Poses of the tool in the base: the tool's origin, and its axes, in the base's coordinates. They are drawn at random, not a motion.
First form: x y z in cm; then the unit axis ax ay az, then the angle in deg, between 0 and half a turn.
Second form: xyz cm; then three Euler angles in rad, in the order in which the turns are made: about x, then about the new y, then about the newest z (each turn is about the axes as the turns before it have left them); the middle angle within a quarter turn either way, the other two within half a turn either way. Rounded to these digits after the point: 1 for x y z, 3 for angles.
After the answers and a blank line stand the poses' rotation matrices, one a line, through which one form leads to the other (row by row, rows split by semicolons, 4 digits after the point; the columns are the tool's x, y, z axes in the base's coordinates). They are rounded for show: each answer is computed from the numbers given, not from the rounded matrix.
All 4 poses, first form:
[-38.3, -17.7, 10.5, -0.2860, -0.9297, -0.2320, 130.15]
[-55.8, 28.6, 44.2, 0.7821, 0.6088, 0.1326, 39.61]
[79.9, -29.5, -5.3, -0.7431, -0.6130, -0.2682, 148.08]
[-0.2, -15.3, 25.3, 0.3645, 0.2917, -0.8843, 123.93]
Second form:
[-38.3, -17.7, 10.5, -2.341, -0.645, -2.264]
[-55.8, 28.6, 44.2, 0.555, 0.425, -0.027]
[79.9, -29.5, -5.3, -2.370, 0.044, -1.398]
[-0.2, -15.3, 25.3, 0.818, -0.263, -1.943]

-0.5102 0.6147 -0.6015; 0.2600 0.7769 0.5734; 0.8198 0.1362 -0.5563
0.9109 0.0248 0.4120; 0.1939 0.8555 -0.4801; -0.3644 0.5172 0.7744
0.1722 0.9841 0.0444; 0.7004 -0.1540 0.6969; 0.6926 -0.0889 -0.7158
-0.3511 0.8994 -0.2602; -0.5681 -0.4256 -0.7044; -0.7443 -0.0995 0.6604

